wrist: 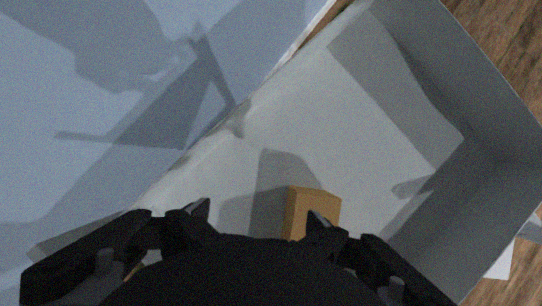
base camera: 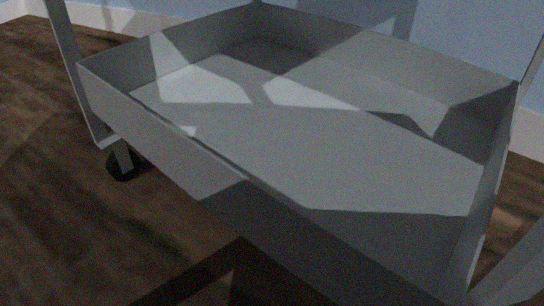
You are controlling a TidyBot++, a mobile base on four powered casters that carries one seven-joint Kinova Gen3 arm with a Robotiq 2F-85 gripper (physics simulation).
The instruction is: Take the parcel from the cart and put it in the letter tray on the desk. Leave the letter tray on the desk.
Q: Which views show the brown parcel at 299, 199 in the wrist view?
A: The wrist view only.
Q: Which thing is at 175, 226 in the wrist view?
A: My gripper.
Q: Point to a cart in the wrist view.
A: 404, 117
